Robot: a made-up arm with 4 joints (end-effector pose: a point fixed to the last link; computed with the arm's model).
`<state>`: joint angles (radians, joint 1 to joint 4).
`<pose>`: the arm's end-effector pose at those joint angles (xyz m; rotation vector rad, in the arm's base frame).
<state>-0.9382 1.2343 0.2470 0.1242</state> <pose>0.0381 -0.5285 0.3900 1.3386 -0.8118 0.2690</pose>
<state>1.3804 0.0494 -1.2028 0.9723</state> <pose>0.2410 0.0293 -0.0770 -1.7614 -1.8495 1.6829</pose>
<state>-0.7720 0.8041 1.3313 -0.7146</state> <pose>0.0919 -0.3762 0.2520 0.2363 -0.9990 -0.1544</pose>
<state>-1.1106 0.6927 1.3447 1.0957</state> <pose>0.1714 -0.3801 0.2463 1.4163 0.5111 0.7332</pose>
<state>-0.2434 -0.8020 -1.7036 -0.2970</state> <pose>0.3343 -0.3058 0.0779 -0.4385 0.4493 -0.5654</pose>
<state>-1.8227 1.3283 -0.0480 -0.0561</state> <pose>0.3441 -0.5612 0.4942 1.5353 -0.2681 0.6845</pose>
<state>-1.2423 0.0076 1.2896 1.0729</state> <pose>0.2099 -0.3510 0.3183 1.7476 0.0681 1.2745</pose>
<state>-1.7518 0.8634 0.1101 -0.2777</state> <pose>0.3053 -0.5857 0.4145 1.7064 -0.6306 0.4621</pose>
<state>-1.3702 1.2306 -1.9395 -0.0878</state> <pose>0.0816 -0.8102 0.2253 -2.2758 1.4832 0.2305</pose>
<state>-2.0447 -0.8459 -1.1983 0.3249</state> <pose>0.3122 -0.2842 0.0441 -1.3482 0.7225 0.5080</pose>
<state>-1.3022 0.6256 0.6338 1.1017</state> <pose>0.1740 -0.4805 0.3457 1.8756 0.1751 1.2790</pose>
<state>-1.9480 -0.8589 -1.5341 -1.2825</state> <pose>0.2635 -0.2098 0.0472 -1.4308 -0.6316 1.5966</pose>
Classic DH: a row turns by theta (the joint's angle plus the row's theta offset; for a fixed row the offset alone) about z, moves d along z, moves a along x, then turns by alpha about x. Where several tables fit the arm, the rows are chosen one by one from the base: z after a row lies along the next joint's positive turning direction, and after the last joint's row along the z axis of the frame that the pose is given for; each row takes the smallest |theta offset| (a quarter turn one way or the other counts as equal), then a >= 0, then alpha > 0; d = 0 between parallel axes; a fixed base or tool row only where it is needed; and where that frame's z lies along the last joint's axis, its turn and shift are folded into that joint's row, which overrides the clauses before.
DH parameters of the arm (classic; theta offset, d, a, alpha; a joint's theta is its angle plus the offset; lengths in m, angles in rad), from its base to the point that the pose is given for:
base (fixed): 0.8164 1.2304 -0.0243 2.8289
joint 1: 0.9831 0.9412 -0.213 1.8716
joint 2: 1.0168 -0.5073 0.2084 -0.1633
joint 3: 0.8215 0.4311 -0.042 -1.5708
joint 4: -1.4011 0.1898 -0.0197 -1.6859
tool (fixed): -2.2944 0.0156 0 0

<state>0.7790 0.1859 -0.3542 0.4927</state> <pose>-0.0360 -0.0059 0.0355 -0.1246 -3.0028 0.8572</pose>
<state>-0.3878 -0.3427 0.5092 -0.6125</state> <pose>-0.0116 -0.3638 0.2021 1.3972 -2.6791 -0.5376</pose>
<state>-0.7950 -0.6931 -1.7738 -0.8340</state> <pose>0.3208 -0.2590 0.0468 -1.0738 0.1069 0.2286</pose>
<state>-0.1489 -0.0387 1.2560 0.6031</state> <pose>0.0799 -0.3001 0.2803 1.2486 -1.4299 0.3472</pose>
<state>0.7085 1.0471 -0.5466 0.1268</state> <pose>-0.1852 0.0468 0.1469 0.3542 -2.9435 -0.2931</pose>
